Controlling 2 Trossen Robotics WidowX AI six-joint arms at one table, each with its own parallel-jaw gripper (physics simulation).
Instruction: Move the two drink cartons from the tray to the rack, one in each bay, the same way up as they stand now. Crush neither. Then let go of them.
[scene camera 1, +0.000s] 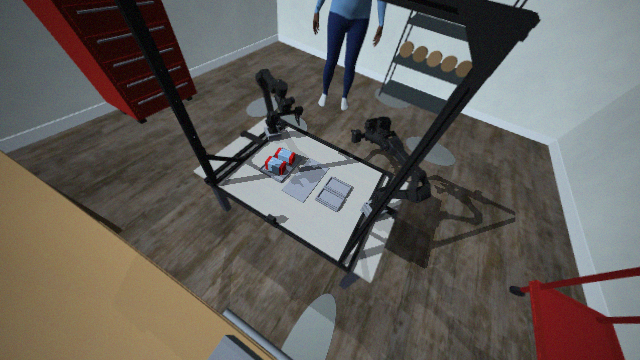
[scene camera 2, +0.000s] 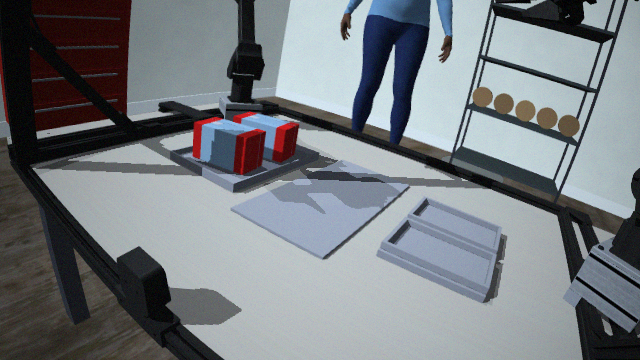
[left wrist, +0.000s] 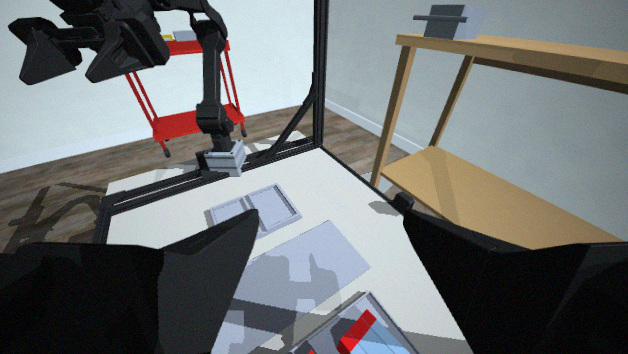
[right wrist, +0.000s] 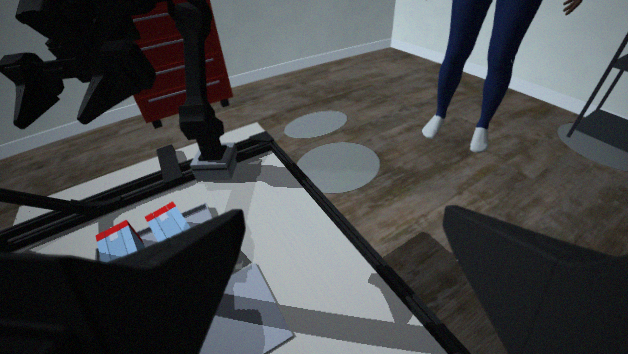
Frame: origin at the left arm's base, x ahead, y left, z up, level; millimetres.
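Seen in the pictures: left gripper, fingertip midpoint: (scene camera 1: 292, 127) (left wrist: 331, 216) (right wrist: 49, 124); right gripper, fingertip midpoint: (scene camera 1: 357, 128) (scene camera 2: 509, 7) (left wrist: 56, 80) (right wrist: 343, 218); left arm's base, origin of the base link: (scene camera 1: 272, 130) (scene camera 2: 240, 100) (right wrist: 213, 153); right arm's base, origin of the base link: (scene camera 2: 635, 259) (left wrist: 224, 146).
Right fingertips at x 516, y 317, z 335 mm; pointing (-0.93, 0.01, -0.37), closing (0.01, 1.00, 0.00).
Pixels of each thing's top centre, then the offset from my right fingertips to it. "spot": a spot on its surface instead.
- grey tray, middle of its top: (scene camera 2: 248, 151) (right wrist: 157, 252) (scene camera 1: 281, 163) dx -224, dy -363, dz -374 mm
- nearer carton, surface spot: (scene camera 2: 220, 145) (scene camera 1: 274, 168) spot: dx -173, dy -431, dz -344 mm
- farther carton, surface spot: (scene camera 2: 274, 135) (scene camera 1: 288, 159) spot: dx -202, dy -321, dz -333 mm
- grey rack, middle of its top: (scene camera 2: 451, 233) (left wrist: 253, 211) (scene camera 1: 334, 191) dx +123, dy -144, dz -370 mm
Two light-blue cartons with red ends lie side by side on the grey tray (scene camera 1: 283, 180) (scene camera 2: 235, 185): the nearer carton (scene camera 1: 275, 165) (scene camera 2: 220, 145) and the farther carton (scene camera 1: 285, 156) (scene camera 2: 274, 135). Their red ends face sideways. The grey rack (scene camera 2: 435, 271) (left wrist: 272, 206) has two shallow, empty bays. My left gripper (scene camera 1: 296, 117) (left wrist: 331, 216) (right wrist: 48, 124) is open and empty, raised beyond the tray in scene camera 1. My right gripper (scene camera 1: 355, 136) (left wrist: 56, 80) (right wrist: 343, 218) is open and empty, raised near the table's far edge. Part of the tray is hidden in both wrist views.
A thin flat grey plate (scene camera 1: 305, 187) (scene camera 2: 320, 235) lies between tray and rack. Black frame rails border the table, with uprights at its corners. A black block (scene camera 2: 142, 280) stands on the near rail. A person (scene camera 2: 395, 65) stands behind the table.
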